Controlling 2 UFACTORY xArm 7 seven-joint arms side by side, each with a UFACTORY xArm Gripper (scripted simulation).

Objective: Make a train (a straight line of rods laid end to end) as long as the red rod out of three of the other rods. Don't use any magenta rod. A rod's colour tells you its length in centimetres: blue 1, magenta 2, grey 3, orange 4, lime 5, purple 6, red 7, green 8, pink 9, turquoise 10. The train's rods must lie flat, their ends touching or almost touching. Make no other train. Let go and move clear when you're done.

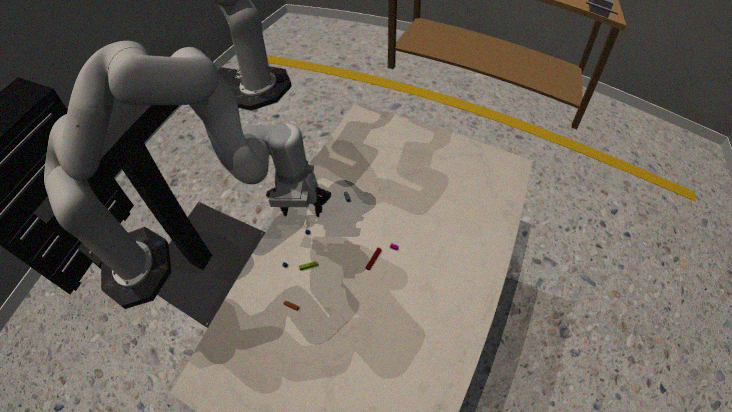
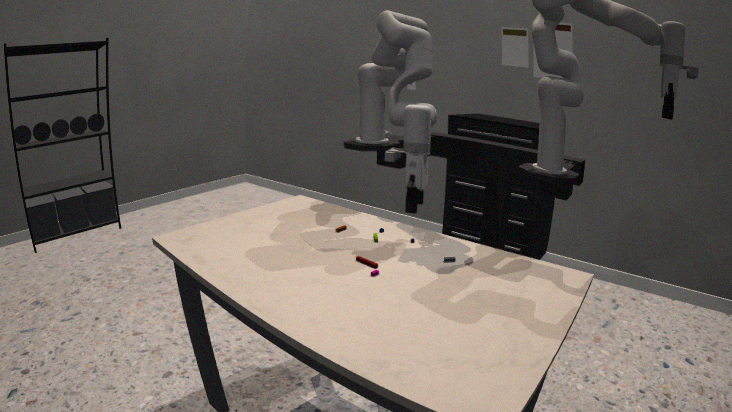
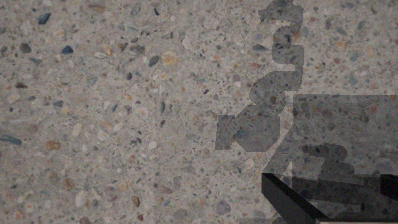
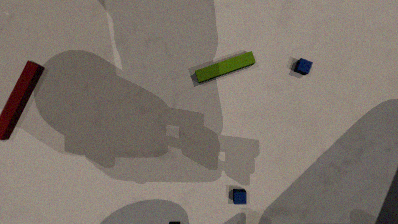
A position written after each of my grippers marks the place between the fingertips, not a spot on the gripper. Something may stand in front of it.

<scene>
In view: my left gripper (image 2: 666, 118), my right gripper (image 1: 302, 212) and a lime rod (image 4: 233, 64).
Image 3 misses the lime rod: it is out of frame.
</scene>
